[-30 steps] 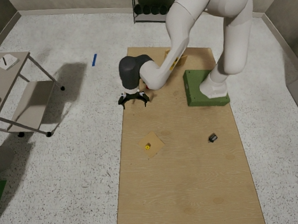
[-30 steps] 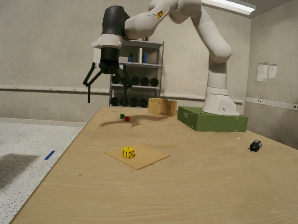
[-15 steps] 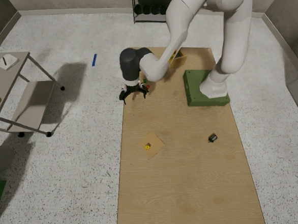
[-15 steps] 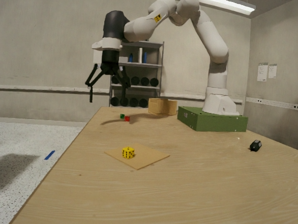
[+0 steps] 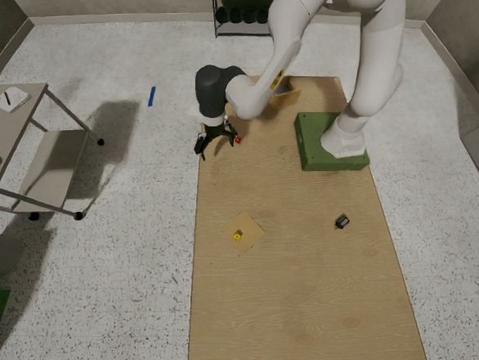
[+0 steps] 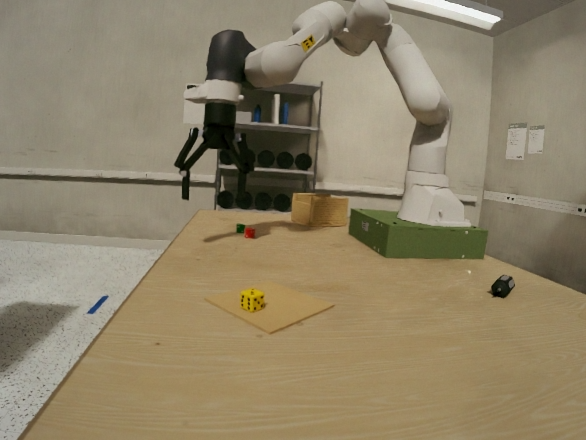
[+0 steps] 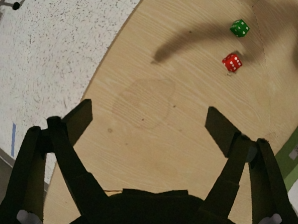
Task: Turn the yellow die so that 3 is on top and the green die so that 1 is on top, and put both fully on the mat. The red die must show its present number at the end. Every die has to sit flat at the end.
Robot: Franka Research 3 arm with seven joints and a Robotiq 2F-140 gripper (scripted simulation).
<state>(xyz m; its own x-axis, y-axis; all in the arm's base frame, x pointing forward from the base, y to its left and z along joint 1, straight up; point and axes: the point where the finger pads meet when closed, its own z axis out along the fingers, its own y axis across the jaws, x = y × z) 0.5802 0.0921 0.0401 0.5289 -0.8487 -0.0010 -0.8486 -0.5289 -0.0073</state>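
My hand is 6 cm past the green die, 20 cm to the left of it and 11 cm above it. The rest, counted from my hand: tan mat (12 cm behind, 34 cm to the left, 12 cm below); then red die (9 cm behind, 14 cm to the right, 11 cm below); then yellow die (10 cm behind, 37 cm to the left, 11 cm below).
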